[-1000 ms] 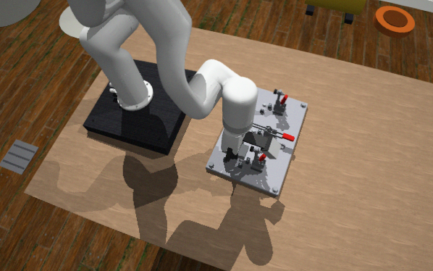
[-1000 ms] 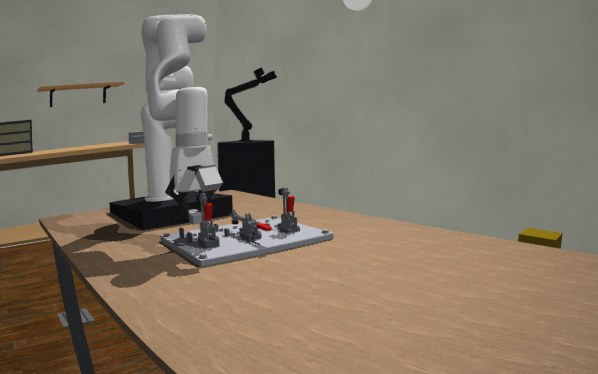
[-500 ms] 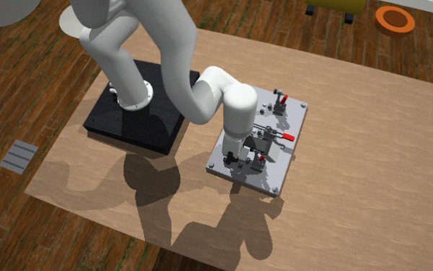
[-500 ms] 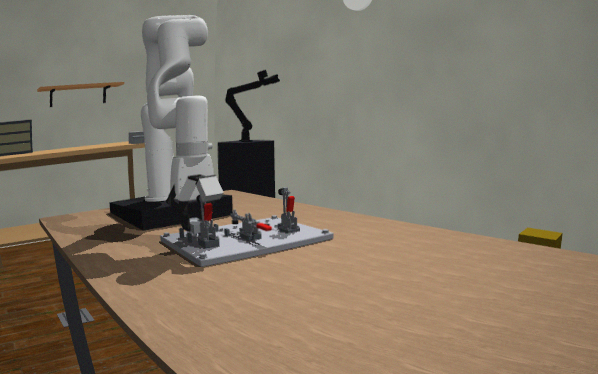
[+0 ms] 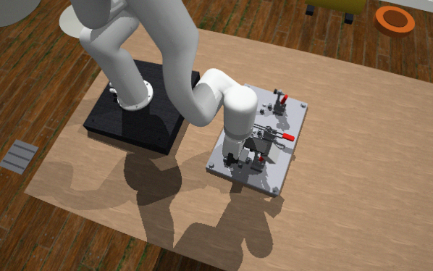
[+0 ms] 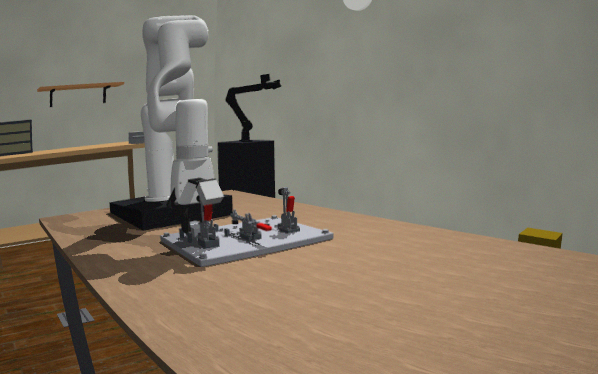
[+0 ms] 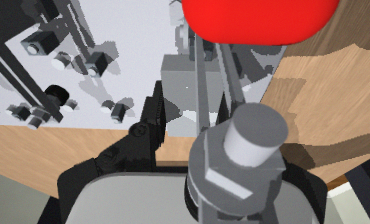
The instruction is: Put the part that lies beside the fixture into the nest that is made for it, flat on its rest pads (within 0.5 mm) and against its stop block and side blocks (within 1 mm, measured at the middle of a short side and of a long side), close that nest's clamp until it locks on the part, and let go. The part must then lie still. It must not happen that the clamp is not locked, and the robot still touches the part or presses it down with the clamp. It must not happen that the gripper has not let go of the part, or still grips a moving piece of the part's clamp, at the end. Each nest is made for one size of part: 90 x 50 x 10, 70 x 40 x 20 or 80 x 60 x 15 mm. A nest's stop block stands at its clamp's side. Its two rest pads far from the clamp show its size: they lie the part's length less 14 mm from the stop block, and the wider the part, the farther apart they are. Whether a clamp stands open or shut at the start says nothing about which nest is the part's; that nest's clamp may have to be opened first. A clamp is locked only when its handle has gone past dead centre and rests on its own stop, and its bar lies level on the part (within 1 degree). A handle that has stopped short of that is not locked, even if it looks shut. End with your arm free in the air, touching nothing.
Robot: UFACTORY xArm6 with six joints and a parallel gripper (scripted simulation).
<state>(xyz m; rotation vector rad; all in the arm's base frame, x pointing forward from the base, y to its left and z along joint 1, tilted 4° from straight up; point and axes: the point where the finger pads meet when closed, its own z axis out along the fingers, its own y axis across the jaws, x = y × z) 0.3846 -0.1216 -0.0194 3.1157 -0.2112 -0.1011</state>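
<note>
My hand is 1 cm above the grey block. The rest, counted from my hand: clamp: 7 cm ahead, 2 cm above, 1 cm to the right; then fixture plate: 10 cm to the left, 6 cm ahead, 4 cm below.
</note>
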